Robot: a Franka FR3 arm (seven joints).
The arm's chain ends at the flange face. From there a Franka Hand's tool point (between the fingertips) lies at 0.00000 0.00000 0.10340 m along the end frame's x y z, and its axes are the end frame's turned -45 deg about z.
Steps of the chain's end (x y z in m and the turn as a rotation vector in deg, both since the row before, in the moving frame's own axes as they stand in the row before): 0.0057 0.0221 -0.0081 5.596 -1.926 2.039; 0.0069 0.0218 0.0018 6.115 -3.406 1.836; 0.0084 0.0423 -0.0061 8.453 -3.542 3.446; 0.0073 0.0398 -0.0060 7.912 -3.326 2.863; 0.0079 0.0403 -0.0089 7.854 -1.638 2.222; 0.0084 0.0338 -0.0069 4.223 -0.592 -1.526
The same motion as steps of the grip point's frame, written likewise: -0.0068 0.0102 -0.0087 5.319 2.595 2.039; -0.0069 0.0082 0.0010 6.732 1.916 1.836; -0.0173 0.0208 -0.0074 8.482 3.473 3.446; -0.0168 0.0192 -0.0072 7.946 3.243 2.863; -0.0148 0.0222 -0.0099 6.712 4.395 2.222; -0.0134 0.0236 -0.0072 3.405 2.568 -1.526
